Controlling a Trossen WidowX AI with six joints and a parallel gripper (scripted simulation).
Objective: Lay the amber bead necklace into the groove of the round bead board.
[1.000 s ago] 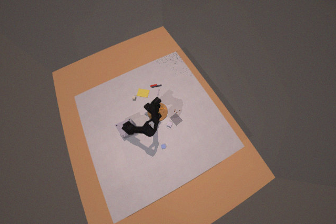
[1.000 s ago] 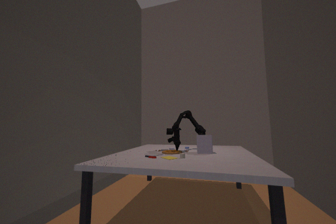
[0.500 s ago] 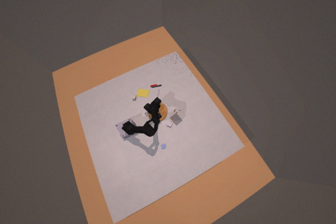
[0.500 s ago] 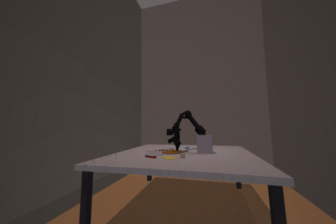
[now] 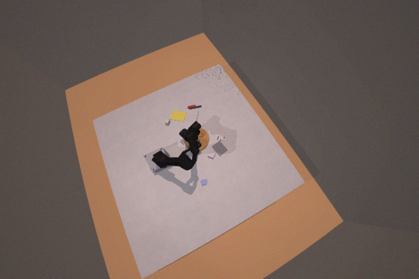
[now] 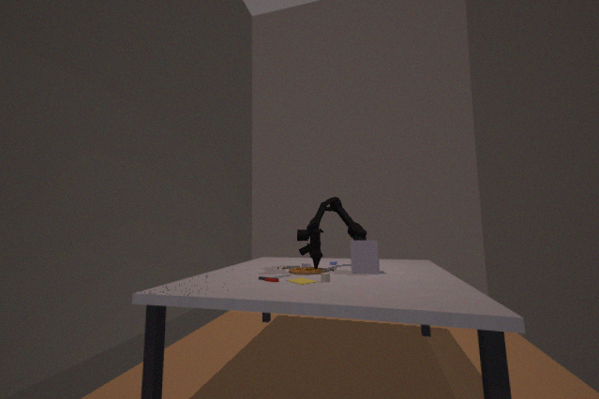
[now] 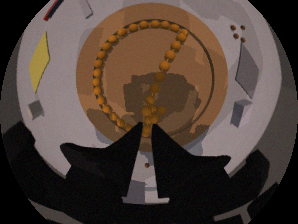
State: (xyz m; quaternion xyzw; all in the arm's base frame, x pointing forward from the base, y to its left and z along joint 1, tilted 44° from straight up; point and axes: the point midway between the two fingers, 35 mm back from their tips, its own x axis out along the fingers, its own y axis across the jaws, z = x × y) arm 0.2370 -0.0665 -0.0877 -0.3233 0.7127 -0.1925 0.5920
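Now: gripper tip 5 cm short of the round bead board, 1 cm to the right of it and 1 cm above it. The rest, counted from my gripper tip: cream cube (9 cm behind, 26 cm to the left); thin grey bar (15 cm ahead, 18 cm to the left, 1 cm below); grey square plate (17 cm ahead, 15 cm to the right, 1 cm below).
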